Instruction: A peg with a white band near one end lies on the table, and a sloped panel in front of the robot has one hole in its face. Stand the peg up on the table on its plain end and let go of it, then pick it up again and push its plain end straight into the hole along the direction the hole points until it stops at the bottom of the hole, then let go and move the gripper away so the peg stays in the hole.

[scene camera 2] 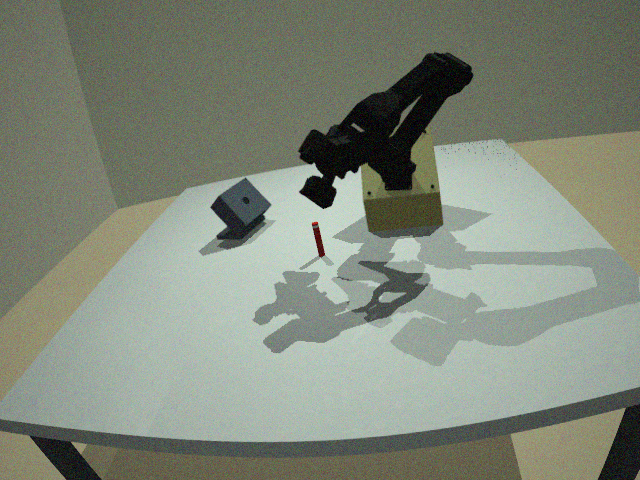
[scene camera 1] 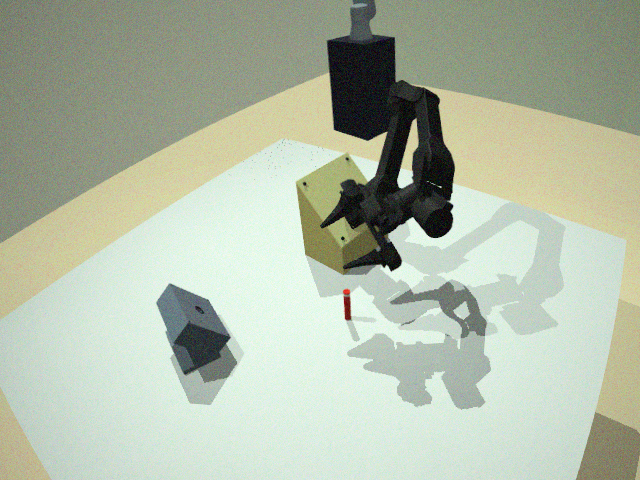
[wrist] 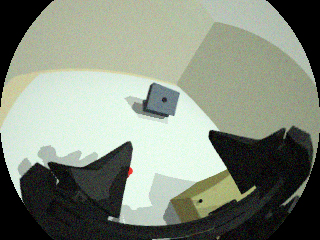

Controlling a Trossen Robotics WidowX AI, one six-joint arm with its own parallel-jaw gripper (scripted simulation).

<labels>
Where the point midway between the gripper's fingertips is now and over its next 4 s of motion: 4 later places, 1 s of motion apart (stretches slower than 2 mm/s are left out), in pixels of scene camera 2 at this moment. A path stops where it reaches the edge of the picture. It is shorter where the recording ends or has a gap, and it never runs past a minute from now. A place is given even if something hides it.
My gripper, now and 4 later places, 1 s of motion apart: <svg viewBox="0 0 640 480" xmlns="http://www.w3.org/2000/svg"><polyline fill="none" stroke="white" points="308,176 330,199 311,210 314,229 317,233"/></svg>
</labels>
